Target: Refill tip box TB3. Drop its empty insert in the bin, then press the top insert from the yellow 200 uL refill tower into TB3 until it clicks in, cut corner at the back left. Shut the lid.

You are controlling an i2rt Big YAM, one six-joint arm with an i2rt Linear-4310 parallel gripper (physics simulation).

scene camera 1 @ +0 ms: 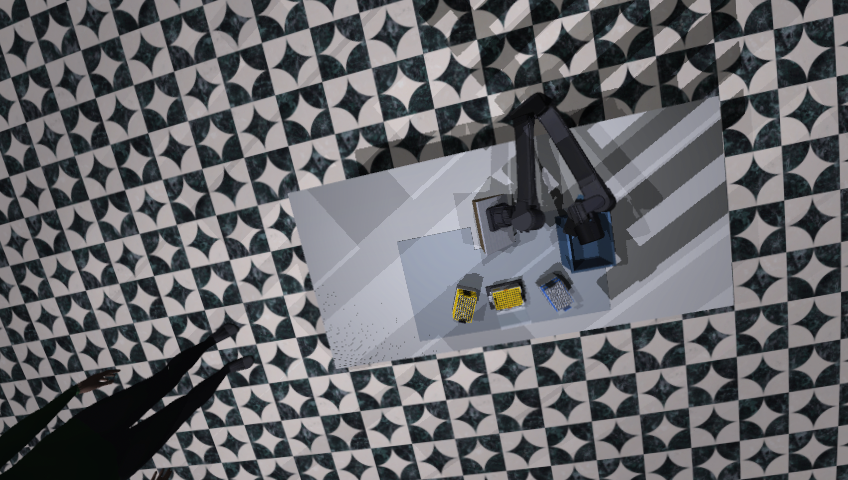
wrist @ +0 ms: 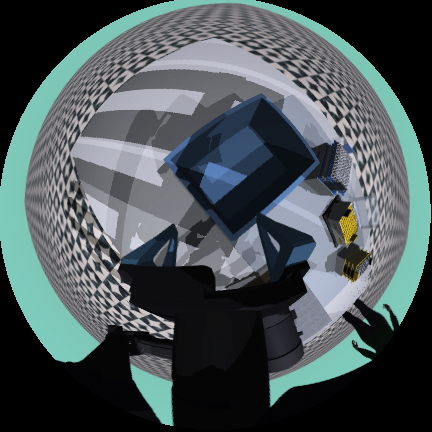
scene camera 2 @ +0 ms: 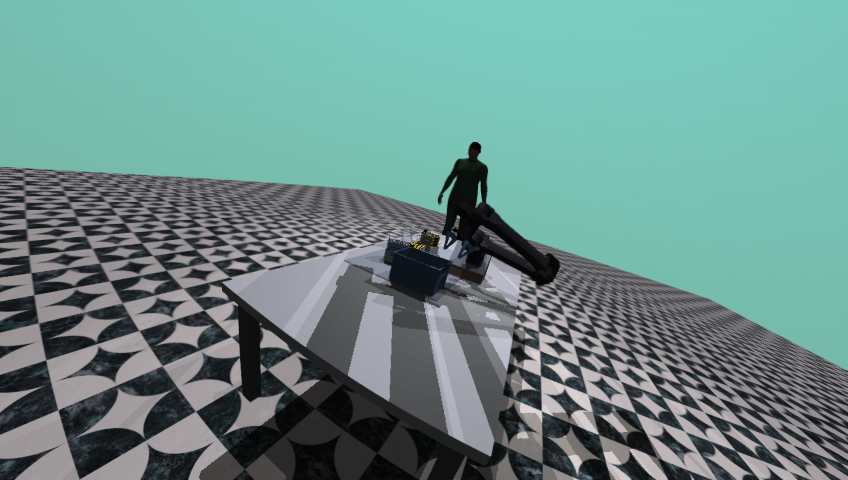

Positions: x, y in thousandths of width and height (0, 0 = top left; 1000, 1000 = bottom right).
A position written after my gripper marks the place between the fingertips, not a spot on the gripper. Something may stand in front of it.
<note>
My gripper (wrist: 497, 515) is open, holding nothing. Also in view: a blue bin (scene camera 1: 707, 530), a grey mat (wrist: 700, 485) and a tip box TB3 (wrist: 786, 503).
The blue bin shows as well in the wrist view (wrist: 571, 372).
</note>
